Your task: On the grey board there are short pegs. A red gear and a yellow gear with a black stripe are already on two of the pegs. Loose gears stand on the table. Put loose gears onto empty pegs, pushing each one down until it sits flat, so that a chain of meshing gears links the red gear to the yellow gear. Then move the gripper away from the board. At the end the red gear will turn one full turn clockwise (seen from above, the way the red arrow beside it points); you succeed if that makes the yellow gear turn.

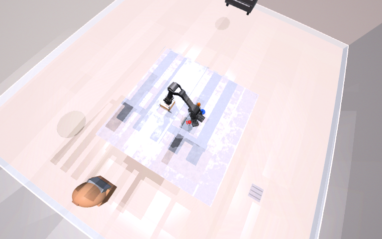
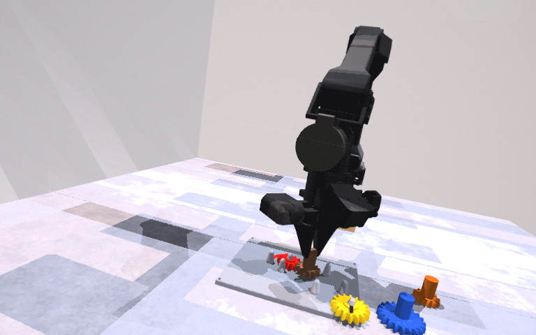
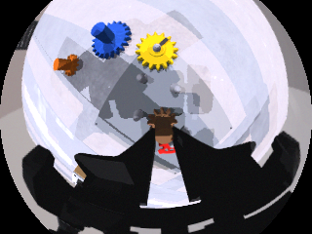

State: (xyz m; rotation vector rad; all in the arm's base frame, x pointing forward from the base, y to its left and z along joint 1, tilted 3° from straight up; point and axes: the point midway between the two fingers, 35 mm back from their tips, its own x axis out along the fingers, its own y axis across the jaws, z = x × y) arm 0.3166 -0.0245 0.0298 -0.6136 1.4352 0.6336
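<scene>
Right now the brown gear is 10 mm below my gripper tip. Round my gripper tip: red gear (10 mm behind, 30 mm to the right, 20 mm below); then blue gear (40 mm ahead, 140 mm to the left, 20 mm below); then orange gear (40 mm behind, 190 mm to the left, 20 mm below).
</scene>
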